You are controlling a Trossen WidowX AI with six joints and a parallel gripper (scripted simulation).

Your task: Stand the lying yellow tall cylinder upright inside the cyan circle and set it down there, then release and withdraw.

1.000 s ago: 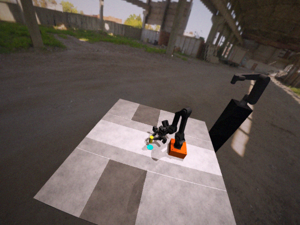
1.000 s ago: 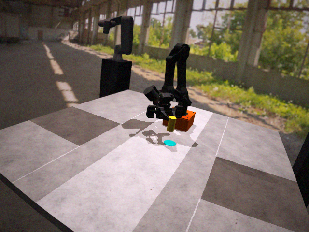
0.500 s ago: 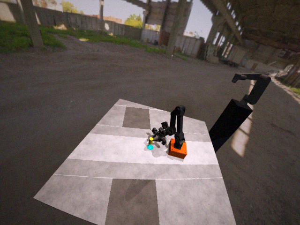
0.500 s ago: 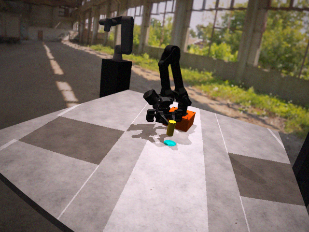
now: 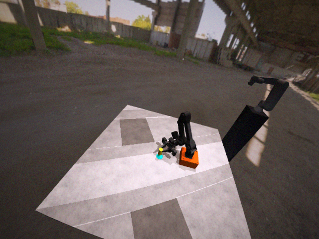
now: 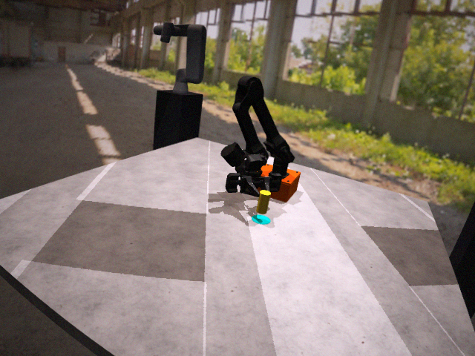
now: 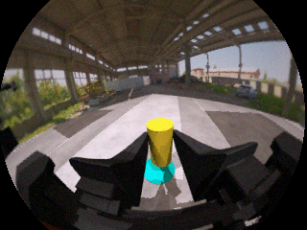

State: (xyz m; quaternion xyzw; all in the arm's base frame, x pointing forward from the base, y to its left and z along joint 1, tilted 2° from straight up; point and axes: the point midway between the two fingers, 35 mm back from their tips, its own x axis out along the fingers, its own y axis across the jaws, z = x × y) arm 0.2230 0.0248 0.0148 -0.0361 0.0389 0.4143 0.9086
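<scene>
My gripper tip is now 8 cm above the cyan circle. The rest, counted from my gripper tip: yellow cylinder (2 cm below).
</scene>
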